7 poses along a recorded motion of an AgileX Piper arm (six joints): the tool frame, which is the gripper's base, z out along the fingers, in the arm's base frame.
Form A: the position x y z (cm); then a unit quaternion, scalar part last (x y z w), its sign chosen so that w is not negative.
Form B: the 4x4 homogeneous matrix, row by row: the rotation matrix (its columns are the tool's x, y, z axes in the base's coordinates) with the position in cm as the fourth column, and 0 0 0 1 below. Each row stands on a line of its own. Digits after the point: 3 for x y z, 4 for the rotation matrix.
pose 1, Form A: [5.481 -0.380 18.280 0.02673 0.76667 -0.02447 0.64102]
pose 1, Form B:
-0.1768 0.0724 0.9816 5.481
0.0096 0.9974 -0.0718 -0.380
-0.9842 -0.0033 -0.1770 18.280
0 0 0 1

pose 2, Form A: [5.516 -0.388 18.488 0.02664 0.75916 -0.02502 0.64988]
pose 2, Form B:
-0.1539 0.0730 0.9854 5.516
0.0079 0.9973 -0.0726 -0.388
-0.9881 -0.0034 -0.1541 18.488
0 0 0 1

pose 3, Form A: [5.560 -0.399 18.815 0.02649 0.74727 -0.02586 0.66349]
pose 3, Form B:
-0.1182 0.0739 0.9902 5.560
0.0053 0.9973 -0.0738 -0.399
-0.9930 -0.0035 -0.1182 18.815
0 0 0 1

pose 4, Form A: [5.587 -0.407 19.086 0.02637 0.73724 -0.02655 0.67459]
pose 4, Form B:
-0.0885 0.0747 0.9933 5.587
0.0031 0.9972 -0.0747 -0.407
-0.9961 -0.0036 -0.0884 19.086
0 0 0 1

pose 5, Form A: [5.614 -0.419 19.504 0.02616 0.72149 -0.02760 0.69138]
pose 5, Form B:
-0.0426 0.0759 0.9962 5.614
-0.0004 0.9971 -0.0760 -0.419
-0.9991 -0.0037 -0.0425 19.504
0 0 0 1

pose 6, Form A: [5.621 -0.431 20.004 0.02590 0.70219 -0.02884 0.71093]
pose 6, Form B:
0.0122 0.0774 0.9969 5.621
-0.0046 0.9970 -0.0773 -0.431
-0.9999 -0.0037 0.0125 20.004
0 0 0 1

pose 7, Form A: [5.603 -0.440 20.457 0.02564 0.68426 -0.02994 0.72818]
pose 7, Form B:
0.0618 0.0787 0.9950 5.603
-0.0085 0.9969 -0.0783 -0.440
-0.9981 -0.0036 0.0623 20.457
0 0 0 1

